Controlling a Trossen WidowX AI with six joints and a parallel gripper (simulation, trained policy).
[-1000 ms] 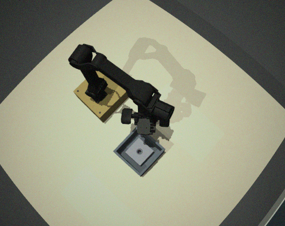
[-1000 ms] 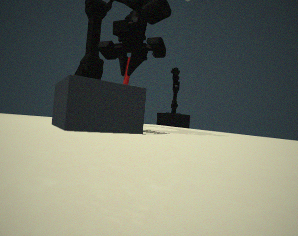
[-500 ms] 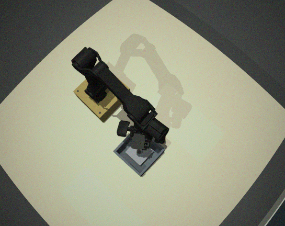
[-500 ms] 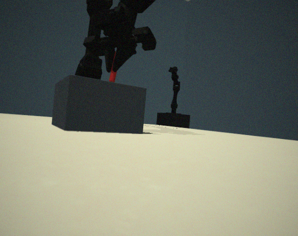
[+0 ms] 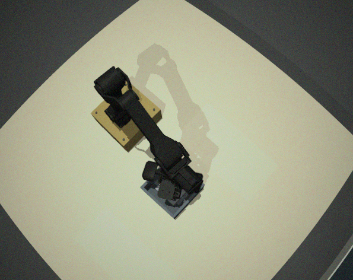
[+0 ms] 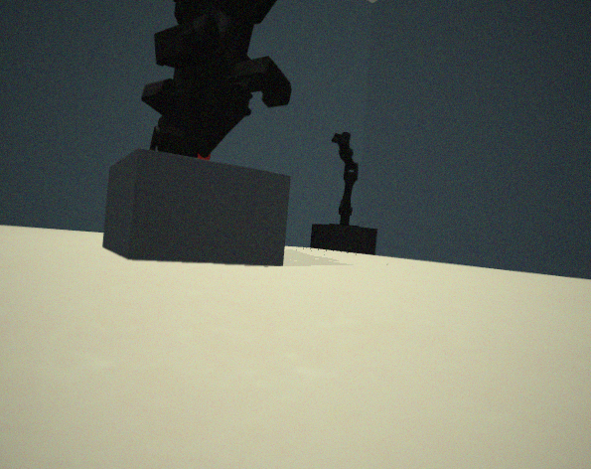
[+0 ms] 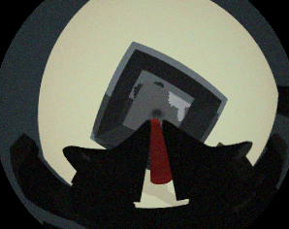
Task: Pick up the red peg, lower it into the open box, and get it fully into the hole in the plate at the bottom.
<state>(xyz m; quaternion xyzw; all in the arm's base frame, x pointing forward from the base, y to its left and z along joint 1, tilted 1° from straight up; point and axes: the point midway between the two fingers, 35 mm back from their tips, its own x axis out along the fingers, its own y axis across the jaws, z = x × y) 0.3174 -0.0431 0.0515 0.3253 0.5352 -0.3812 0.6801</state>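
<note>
Right now my gripper tip is 2 cm below the red peg, 1 cm to the right of it and 1 cm past it. Also, from my gripper tip: plate: 7 cm below; then grey box: 9 cm below.
</note>
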